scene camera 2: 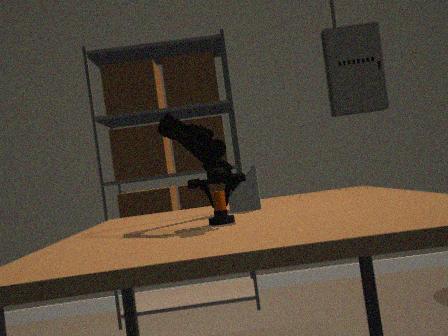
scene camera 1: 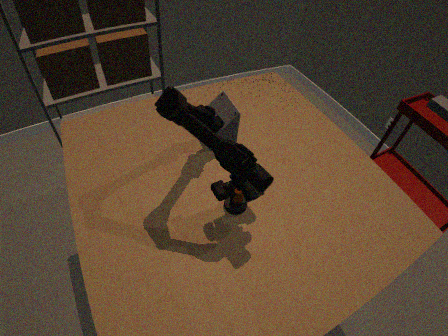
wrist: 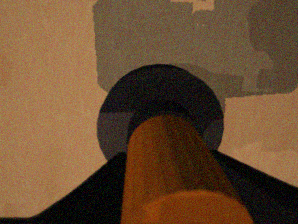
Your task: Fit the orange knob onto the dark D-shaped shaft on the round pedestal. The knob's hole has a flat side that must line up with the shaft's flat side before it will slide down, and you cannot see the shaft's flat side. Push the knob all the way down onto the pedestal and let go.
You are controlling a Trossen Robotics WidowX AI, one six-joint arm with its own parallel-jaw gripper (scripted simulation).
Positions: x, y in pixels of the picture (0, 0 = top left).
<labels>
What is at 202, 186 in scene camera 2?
My gripper.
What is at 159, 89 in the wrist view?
A round dark pedestal.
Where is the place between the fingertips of my gripper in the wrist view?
166, 159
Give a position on an orange knob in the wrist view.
At 168, 166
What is my gripper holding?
An orange knob.
</labels>
